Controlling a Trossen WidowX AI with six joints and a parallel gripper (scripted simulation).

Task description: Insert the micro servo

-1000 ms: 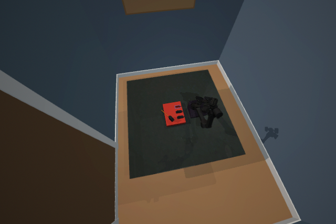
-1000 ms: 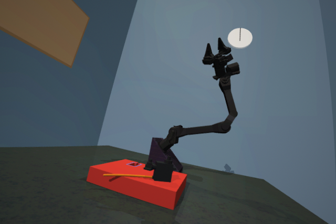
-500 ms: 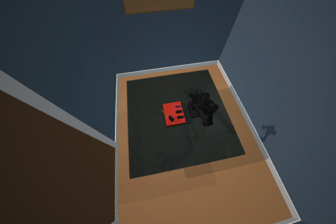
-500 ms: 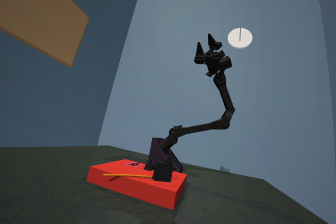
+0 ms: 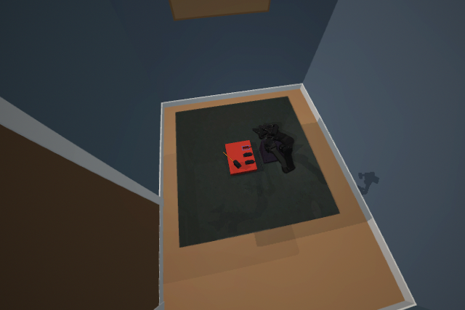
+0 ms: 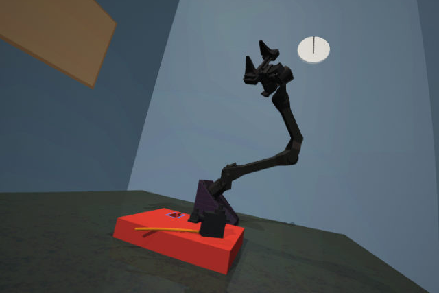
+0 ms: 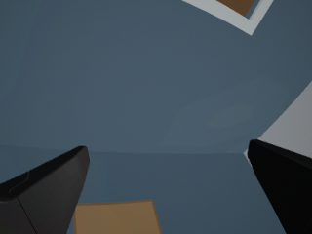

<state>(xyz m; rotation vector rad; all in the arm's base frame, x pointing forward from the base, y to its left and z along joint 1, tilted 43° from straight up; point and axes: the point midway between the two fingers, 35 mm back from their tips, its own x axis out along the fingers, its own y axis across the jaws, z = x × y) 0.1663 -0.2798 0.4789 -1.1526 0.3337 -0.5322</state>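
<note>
Right now the deck is 65 cm below my gripper tip, 11 cm to the right of it and 8 cm ahead of it.
</note>
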